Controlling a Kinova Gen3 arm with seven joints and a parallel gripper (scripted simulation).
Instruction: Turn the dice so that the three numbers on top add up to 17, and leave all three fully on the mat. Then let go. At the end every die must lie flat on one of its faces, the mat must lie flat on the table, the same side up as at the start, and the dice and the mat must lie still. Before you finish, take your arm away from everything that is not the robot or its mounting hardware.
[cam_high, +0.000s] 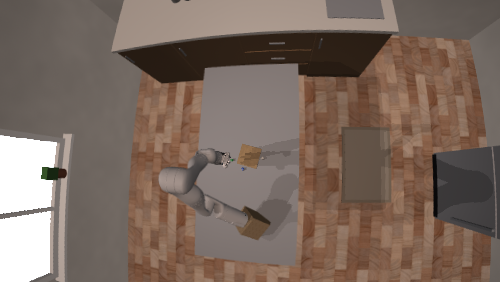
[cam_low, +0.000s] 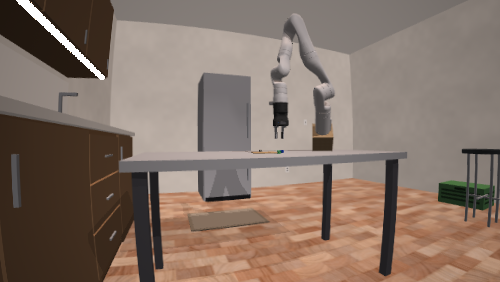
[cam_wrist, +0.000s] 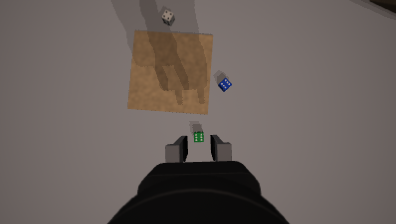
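The green die lies 90 mm below my hand. From my hand the other things lie so: white die (60 mm ahead, 200 mm to the right, 90 mm below); then tan mat (60 mm ahead, 110 mm to the right, 90 mm below); then blue die (40 mm behind, 90 mm to the right, 90 mm below).
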